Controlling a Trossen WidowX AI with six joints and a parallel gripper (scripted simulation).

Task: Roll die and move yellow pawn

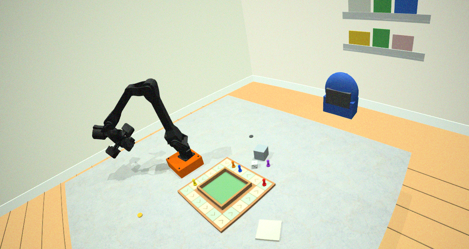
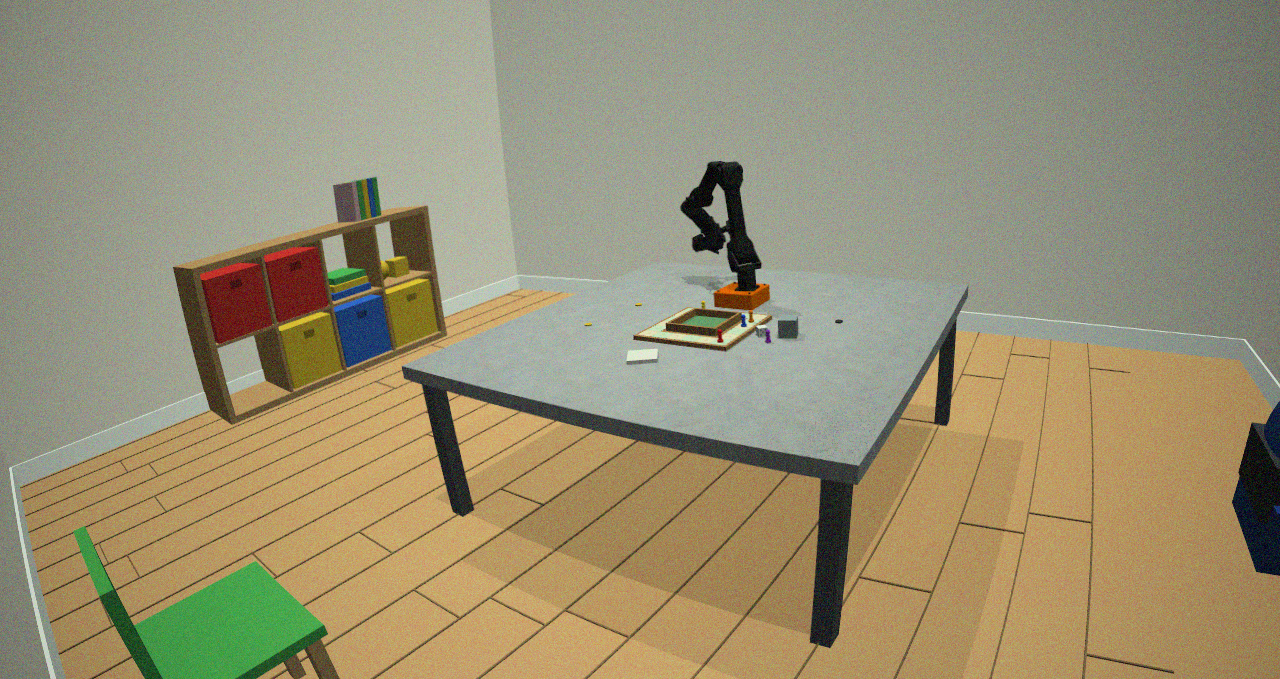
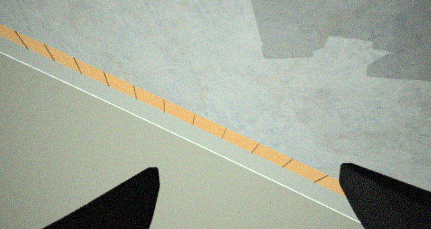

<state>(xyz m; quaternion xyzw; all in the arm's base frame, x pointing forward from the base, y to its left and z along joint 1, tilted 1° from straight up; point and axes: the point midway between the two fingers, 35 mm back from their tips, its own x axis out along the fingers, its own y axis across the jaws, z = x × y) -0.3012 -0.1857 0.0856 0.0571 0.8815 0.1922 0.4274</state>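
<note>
The white die is 61 cm ahead of my gripper tip, 32 cm to the left of it and 9 cm below it. Round my gripper tip: orange pawn (54 cm ahead, 26 cm to the left, 8 cm below); then yellow pawn (47 cm ahead, 9 cm to the left, 8 cm below); then green dice tray (59 cm ahead, 14 cm to the left, 10 cm below).
</note>
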